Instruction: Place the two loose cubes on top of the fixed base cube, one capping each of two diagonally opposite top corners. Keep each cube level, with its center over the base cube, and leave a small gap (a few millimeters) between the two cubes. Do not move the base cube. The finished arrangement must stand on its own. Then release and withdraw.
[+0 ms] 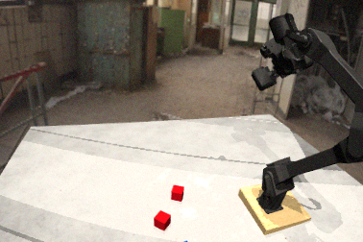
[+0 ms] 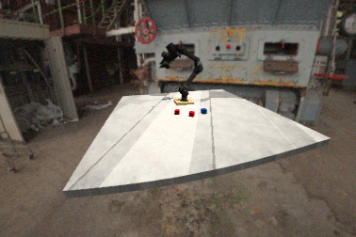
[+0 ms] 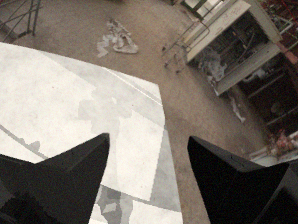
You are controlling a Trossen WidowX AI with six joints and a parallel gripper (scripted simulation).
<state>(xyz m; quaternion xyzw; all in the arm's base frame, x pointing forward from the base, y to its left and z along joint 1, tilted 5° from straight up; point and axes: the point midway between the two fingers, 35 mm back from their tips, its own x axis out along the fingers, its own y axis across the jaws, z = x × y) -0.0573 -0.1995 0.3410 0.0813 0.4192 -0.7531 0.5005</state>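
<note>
My gripper tip is 390 mm short of the blue cube, 340 mm above it and 280 mm to the right of it.
</note>
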